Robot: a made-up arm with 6 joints. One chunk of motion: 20 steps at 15 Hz.
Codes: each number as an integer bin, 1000 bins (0 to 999) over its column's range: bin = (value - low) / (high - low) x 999, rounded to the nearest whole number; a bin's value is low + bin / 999 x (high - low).
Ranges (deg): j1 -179.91..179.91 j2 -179.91..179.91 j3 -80..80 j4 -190.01..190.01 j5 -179.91..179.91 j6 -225.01..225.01
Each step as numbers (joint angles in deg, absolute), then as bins.
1 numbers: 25.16 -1.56 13.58 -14.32 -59.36 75.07
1 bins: 569 495 584 462 335 666
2 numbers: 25.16 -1.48 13.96 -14.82 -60.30 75.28
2 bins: 569 495 587 461 332 667
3 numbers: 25.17 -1.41 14.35 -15.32 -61.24 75.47
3 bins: 569 496 589 459 329 667
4 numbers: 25.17 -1.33 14.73 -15.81 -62.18 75.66
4 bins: 569 496 591 458 327 667
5 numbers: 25.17 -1.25 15.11 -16.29 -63.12 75.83
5 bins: 569 496 594 457 324 668
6 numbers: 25.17 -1.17 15.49 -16.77 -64.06 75.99
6 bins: 569 496 596 455 322 668
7 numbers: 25.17 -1.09 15.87 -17.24 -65.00 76.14
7 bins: 569 496 599 454 319 669
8 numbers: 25.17 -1.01 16.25 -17.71 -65.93 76.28
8 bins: 569 497 601 453 316 669
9 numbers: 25.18 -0.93 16.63 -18.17 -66.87 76.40
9 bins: 569 497 603 452 314 669
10 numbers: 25.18 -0.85 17.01 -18.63 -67.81 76.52
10 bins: 569 497 606 451 311 669
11 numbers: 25.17 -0.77 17.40 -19.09 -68.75 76.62
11 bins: 569 497 608 449 309 670
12 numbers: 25.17 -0.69 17.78 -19.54 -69.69 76.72
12 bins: 569 498 611 448 306 670
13 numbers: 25.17 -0.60 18.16 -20.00 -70.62 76.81
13 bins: 569 498 613 447 303 670
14 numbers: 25.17 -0.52 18.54 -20.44 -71.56 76.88
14 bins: 569 498 615 446 301 670
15 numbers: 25.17 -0.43 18.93 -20.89 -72.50 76.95
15 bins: 569 498 618 445 298 670
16 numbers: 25.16 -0.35 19.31 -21.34 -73.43 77.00
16 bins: 569 499 620 443 296 670
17 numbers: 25.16 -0.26 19.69 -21.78 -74.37 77.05
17 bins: 569 499 622 442 293 671
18 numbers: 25.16 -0.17 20.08 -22.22 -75.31 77.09
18 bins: 569 499 625 441 290 671
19 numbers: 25.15 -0.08 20.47 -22.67 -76.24 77.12
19 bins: 569 499 627 440 288 671
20 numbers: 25.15 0.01 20.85 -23.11 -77.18 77.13
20 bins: 569 500 630 439 285 671
